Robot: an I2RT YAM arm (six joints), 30 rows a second.
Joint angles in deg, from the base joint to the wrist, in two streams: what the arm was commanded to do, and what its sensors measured. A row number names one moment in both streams.
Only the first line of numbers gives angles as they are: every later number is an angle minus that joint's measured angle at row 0.
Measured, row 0: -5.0, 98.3, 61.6, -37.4, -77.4, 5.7
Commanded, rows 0 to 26: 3.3, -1.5, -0.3, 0.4, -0.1, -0.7; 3.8, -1.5, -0.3, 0.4, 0.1, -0.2; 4.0, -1.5, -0.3, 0.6, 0.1, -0.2; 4.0, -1.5, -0.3, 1.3, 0.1, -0.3; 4.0, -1.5, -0.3, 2.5, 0.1, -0.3; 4.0, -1.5, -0.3, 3.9, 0.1, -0.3; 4.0, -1.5, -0.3, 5.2, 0.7, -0.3; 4.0, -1.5, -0.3, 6.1, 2.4, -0.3; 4.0, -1.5, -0.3, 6.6, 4.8, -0.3; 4.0, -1.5, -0.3, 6.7, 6.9, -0.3; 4.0, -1.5, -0.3, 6.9, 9.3, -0.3; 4.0, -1.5, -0.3, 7.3, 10.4, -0.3; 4.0, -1.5, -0.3, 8.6, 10.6, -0.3; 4.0, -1.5, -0.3, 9.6, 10.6, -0.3; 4.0, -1.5, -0.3, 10.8, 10.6, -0.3; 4.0, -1.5, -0.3, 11.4, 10.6, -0.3; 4.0, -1.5, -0.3, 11.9, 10.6, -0.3; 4.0, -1.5, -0.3, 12.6, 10.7, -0.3; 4.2, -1.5, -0.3, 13.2, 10.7, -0.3; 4.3, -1.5, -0.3, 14.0, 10.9, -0.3; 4.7, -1.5, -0.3, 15.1, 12.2, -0.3; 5.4, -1.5, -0.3, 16.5, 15.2, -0.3; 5.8, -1.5, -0.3, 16.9, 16.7, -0.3; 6.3, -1.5, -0.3, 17.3, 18.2, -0.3; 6.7, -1.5, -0.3, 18.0, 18.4, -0.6; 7.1, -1.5, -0.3, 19.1, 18.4, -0.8; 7.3, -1.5, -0.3, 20.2, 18.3, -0.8
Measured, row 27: 6.5, 0.0, -0.1, 18.9, 17.0, 0.1
